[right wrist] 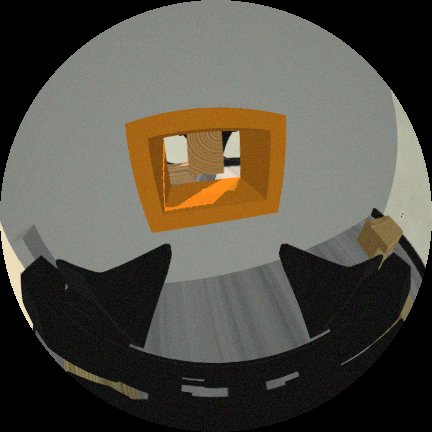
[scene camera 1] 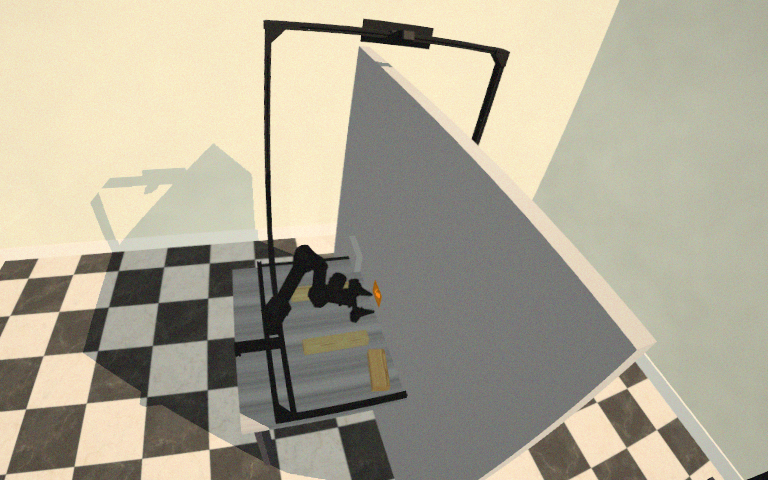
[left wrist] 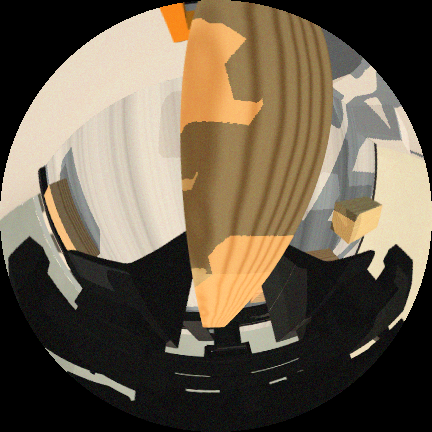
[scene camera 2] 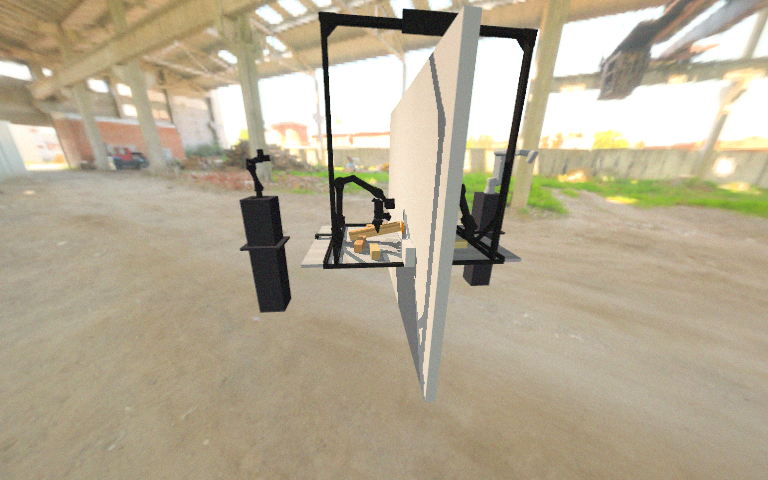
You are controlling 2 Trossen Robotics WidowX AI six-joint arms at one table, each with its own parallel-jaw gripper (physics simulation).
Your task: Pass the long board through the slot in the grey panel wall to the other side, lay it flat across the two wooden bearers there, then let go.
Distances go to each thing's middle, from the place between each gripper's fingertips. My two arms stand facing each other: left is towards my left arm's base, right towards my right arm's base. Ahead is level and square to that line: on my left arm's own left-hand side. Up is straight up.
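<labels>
My left hand is 4 cm below the orange-framed slot (right wrist: 262, 134), 3 cm past it and 18 cm to the left of it.
With my right gripper I am 6 cm below the orange-framed slot and 3 cm to the right of it. Going by its middle, the slot is nearer to my right gripper than to my left hand.
</labels>
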